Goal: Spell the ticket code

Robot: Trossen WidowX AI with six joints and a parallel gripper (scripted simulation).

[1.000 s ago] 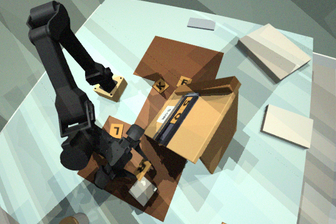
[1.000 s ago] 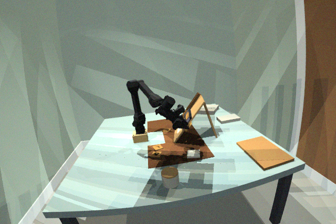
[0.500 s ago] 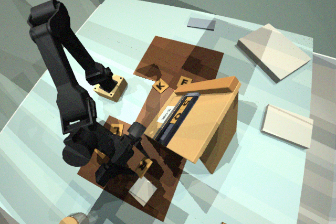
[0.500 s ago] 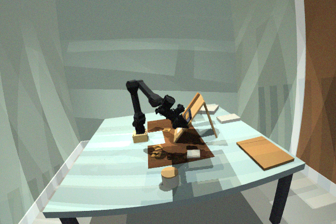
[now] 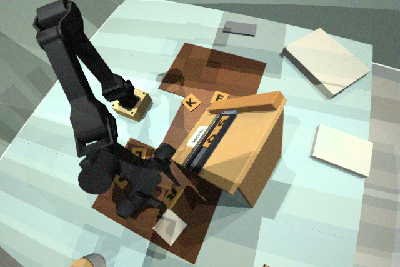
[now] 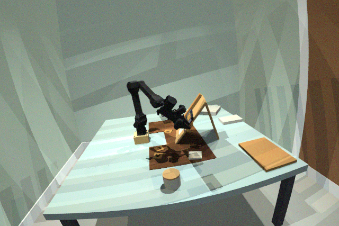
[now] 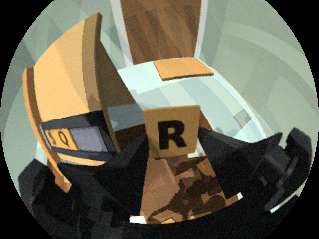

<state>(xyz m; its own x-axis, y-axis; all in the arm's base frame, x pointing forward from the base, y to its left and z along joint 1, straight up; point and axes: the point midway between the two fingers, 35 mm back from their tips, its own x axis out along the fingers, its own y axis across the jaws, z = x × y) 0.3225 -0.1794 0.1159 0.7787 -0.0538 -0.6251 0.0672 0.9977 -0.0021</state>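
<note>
The q tile lies 18 cm to the left of my gripper tip and 1 cm ahead of it. From my gripper tip the other things lie so: white ticket 19 cm to the left, 9 cm below, 5 cm behind; r tile right at my gripper tip; s tile 23 cm to the left, 2 cm ahead.
</note>
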